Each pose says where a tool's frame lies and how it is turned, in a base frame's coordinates. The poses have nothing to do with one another.
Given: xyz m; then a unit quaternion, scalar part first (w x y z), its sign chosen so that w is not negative.
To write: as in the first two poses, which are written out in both.
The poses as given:
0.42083, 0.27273, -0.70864, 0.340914, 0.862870, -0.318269, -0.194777
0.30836, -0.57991, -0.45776, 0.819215, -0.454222, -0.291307, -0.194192
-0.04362, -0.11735, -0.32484, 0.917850, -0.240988, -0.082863, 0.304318
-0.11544, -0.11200, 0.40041, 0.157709, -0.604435, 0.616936, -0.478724
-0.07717, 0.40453, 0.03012, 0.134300, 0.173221, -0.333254, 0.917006
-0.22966, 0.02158, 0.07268, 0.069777, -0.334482, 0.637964, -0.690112
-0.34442, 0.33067, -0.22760, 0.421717, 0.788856, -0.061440, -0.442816
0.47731, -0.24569, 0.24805, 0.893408, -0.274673, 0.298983, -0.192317
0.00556, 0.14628, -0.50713, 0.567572, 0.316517, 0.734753, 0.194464
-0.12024, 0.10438, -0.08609, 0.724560, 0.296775, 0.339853, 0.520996
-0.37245, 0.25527, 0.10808, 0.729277, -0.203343, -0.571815, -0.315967
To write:
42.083, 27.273, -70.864, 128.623, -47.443, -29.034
30.836, -57.991, -45.776, -55.433, -35.551, -23.699
-4.362, -11.735, -32.484, -28.397, -9.764, 35.860
-11.544, -11.200, 40.041, -99.069, 101.118, -78.464
-7.717, 40.453, 3.012, 28.766, -55.343, 152.285
-22.966, 2.158, 7.268, -57.671, 109.996, -118.988
-34.442, 33.067, -22.760, 113.200, -8.817, -63.543
47.731, -24.569, 24.805, -32.644, 35.533, -22.856
0.556, 14.628, -50.713, 42.610, 98.914, 26.179
-12.024, 10.438, -8.609, 37.521, 42.967, 65.868
-37.245, 25.527, 10.808, -25.662, -72.163, -39.875

